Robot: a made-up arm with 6 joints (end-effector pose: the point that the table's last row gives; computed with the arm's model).
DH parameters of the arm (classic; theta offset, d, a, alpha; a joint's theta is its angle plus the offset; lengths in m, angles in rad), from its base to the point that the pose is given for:
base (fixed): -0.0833 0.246 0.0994 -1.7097
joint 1: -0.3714 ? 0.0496 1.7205
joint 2: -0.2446 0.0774 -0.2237 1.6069
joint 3: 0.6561 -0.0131 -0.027 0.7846
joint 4: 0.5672 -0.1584 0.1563 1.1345
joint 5: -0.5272 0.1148 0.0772 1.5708
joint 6: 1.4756 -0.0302 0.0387 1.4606
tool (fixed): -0.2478 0.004 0 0
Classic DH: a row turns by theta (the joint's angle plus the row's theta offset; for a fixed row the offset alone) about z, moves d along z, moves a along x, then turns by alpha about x.
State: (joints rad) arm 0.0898 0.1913 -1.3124 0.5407 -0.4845 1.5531
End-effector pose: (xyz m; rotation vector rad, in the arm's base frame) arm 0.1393 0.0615 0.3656 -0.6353 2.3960 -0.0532
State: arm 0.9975 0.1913 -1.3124 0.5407 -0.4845 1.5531
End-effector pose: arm 0.2263 0.0436 0.2899 0.4722 -2.8967 -0.2961
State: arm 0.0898 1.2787 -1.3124 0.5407 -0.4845 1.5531
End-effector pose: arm 0.1242 0.0754 0.3612 -1.9276 1.7960 0.0410
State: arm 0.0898 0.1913 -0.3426 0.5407 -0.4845 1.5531
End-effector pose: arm -0.0415 0.0690 0.5052 -0.4328 1.4762 -0.3871
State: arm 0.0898 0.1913 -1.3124 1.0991 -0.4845 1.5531
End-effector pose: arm 0.0655 0.0026 0.4541 -0.2045 2.1386 -0.5051
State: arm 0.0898 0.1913 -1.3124 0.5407 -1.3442 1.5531
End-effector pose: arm 0.1393 0.1025 0.3650 -1.6777 2.0291 -0.2959
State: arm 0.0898 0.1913 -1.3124 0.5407 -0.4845 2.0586
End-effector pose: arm 0.1295 0.0619 0.3824 -0.6711 2.9040 -0.0400
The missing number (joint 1, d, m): 0.0659
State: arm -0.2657 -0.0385 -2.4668 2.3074 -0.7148 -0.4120
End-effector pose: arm 0.0947 0.0123 0.4736 -1.0053 0.3233 -1.1293
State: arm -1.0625 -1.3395 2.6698 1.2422 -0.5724 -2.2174
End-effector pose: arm 0.3300 0.2633 0.2144 0.9928 -0.5313 -0.4597
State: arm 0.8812 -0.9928 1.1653 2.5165 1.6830 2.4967
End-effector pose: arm 0.0767 0.3300 0.1452 -1.2132 -0.3342 0.3891
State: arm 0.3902 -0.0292 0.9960 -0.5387 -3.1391 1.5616
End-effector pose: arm -0.0006 0.2887 0.4085 1.7348 0.5129 1.7248
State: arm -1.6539 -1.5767 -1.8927 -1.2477 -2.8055 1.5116
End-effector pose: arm -0.1274 0.2863 0.4488 -1.0459 -1.3697 -0.6689
